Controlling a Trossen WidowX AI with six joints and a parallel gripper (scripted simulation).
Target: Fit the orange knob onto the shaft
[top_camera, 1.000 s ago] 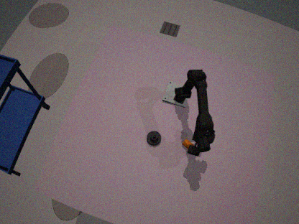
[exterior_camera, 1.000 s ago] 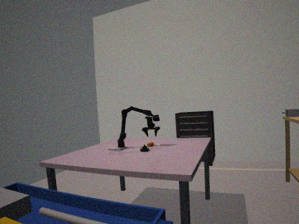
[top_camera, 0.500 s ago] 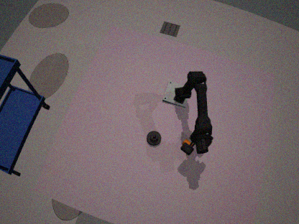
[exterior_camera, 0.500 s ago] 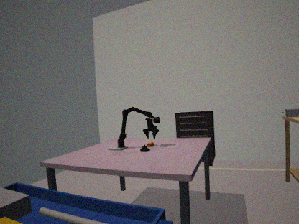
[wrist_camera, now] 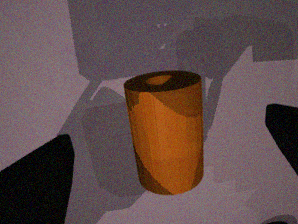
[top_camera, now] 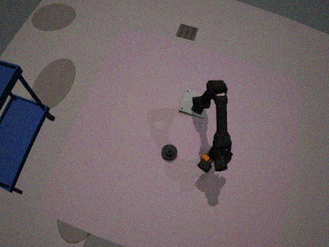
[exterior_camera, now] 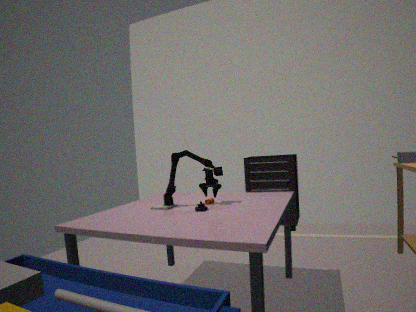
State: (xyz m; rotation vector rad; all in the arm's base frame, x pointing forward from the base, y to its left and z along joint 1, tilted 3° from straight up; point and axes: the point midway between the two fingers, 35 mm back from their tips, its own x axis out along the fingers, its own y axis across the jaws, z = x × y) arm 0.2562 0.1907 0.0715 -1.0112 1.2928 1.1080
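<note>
My gripper tip is now 2 cm to the left of the orange knob and 3 cm above it. From my gripper tip the other things lie so: dark round pedestal 6 cm ahead, 21 cm to the right, 2 cm below.
</note>
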